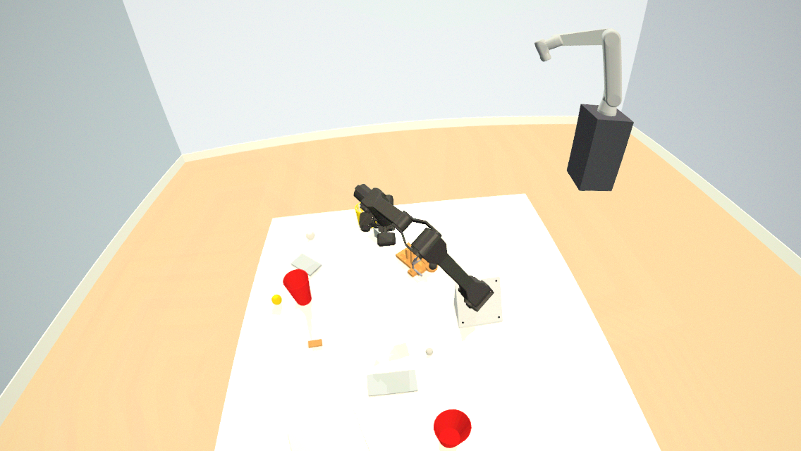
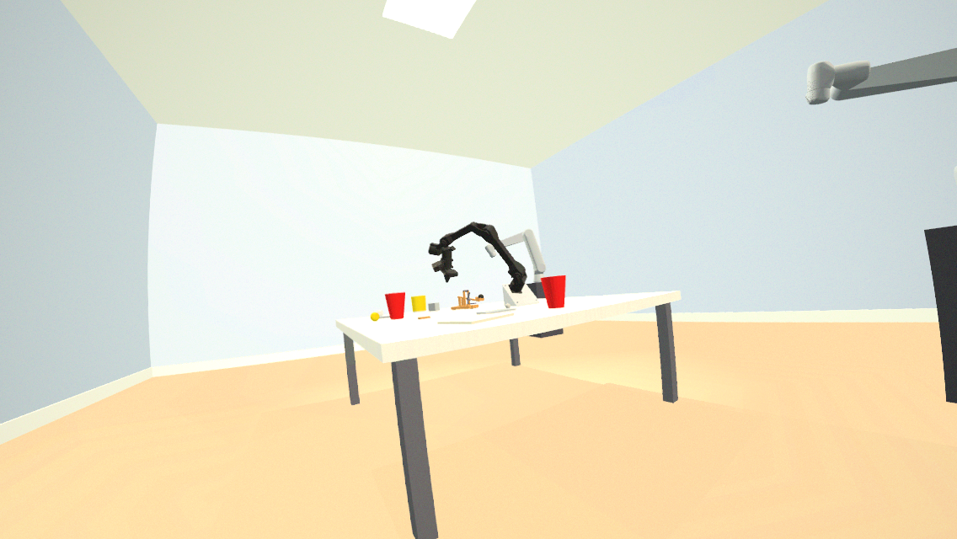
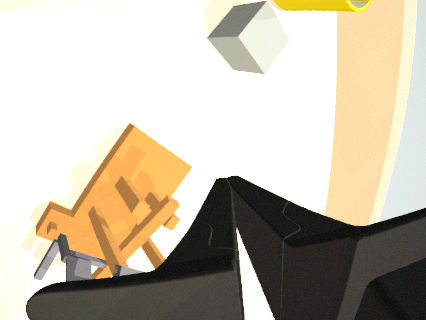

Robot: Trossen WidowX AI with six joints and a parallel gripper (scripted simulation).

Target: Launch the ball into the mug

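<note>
The black ball lies 16 cm behind my gripper tip, 10 cm to the left of it and 10 cm below it. From my gripper tip the other things lie so: catapult: 11 cm behind, 6 cm to the left, 11 cm below; yellow mug: 13 cm ahead, 22 cm to the right, 13 cm below; grey cube: 5 cm ahead, 14 cm to the right, 14 cm below.
</note>
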